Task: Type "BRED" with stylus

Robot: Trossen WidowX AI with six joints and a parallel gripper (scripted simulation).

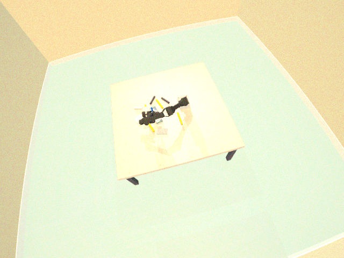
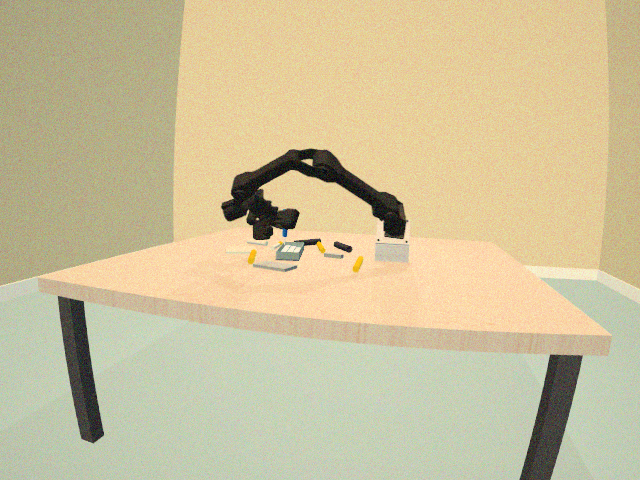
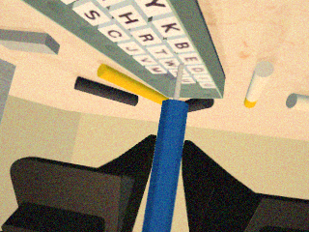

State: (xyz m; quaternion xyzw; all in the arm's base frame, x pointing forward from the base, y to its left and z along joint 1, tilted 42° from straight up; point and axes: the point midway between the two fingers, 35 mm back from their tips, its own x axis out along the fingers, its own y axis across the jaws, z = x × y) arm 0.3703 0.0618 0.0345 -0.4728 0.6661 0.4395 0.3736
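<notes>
Right now my gripper tip is 10 mm above the blue stylus. From my gripper tip the other things lie so: white-and-yellow pen (70 mm ahead, 120 mm to the right, 80 mm below).
</notes>
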